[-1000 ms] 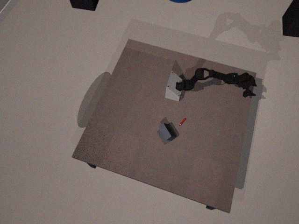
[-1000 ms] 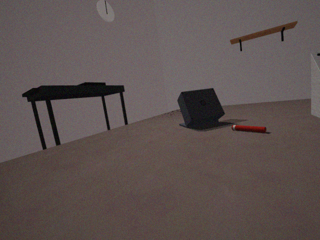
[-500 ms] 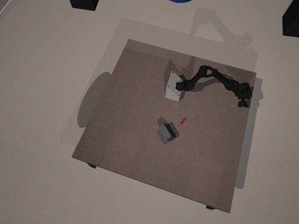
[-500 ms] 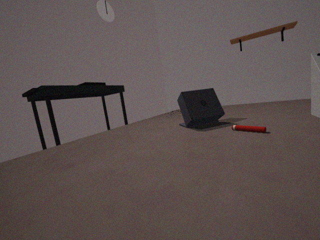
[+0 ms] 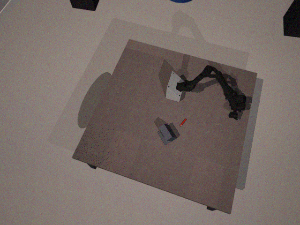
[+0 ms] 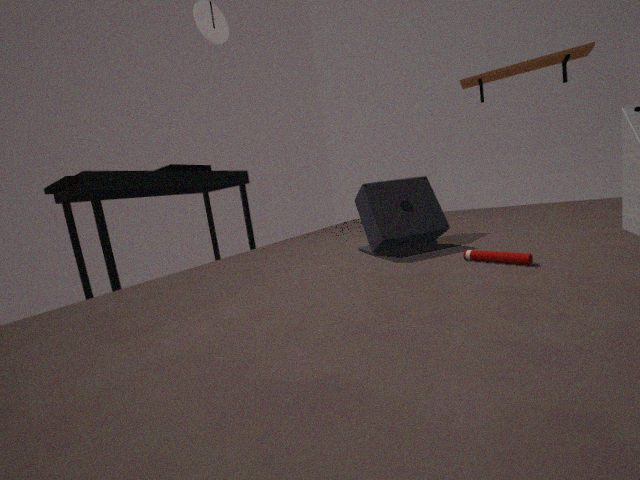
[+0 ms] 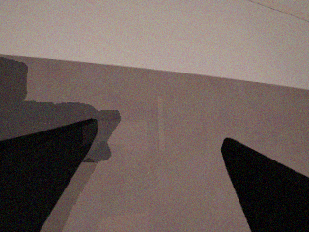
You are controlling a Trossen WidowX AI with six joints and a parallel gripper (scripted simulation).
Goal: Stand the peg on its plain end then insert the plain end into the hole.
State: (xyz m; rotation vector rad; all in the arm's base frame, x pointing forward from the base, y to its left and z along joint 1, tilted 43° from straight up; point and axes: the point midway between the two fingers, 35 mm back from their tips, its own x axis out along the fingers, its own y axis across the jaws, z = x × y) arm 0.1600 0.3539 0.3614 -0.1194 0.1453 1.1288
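The red peg lies 12 cm ahead of my gripper tip, 45 cm to the right of it and 9 cm below it. The rest, counted from my gripper tip: sloped panel (24 cm ahead, 55 cm to the right, 3 cm below).
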